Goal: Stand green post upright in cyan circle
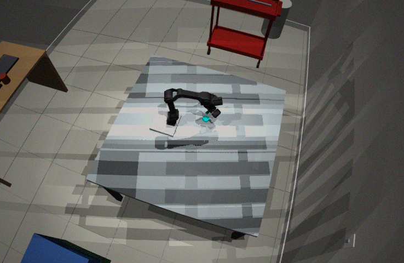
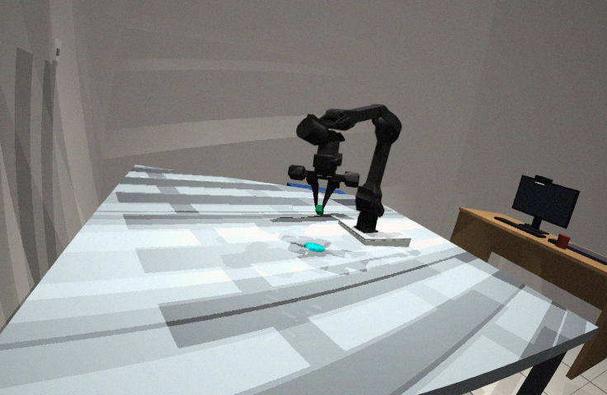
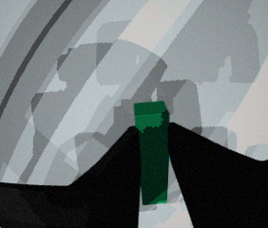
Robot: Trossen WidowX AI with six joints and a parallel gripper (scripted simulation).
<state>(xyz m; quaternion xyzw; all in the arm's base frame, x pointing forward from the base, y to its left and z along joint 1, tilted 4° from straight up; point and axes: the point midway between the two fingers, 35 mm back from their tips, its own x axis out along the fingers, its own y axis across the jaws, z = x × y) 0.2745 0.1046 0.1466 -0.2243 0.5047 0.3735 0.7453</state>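
Right now the cyan circle is 30 mm behind my gripper tip, 20 mm to the right of it and 120 mm below it. Also, from my gripper tip: green post 10 mm behind, 10 mm to the right, 10 mm below.
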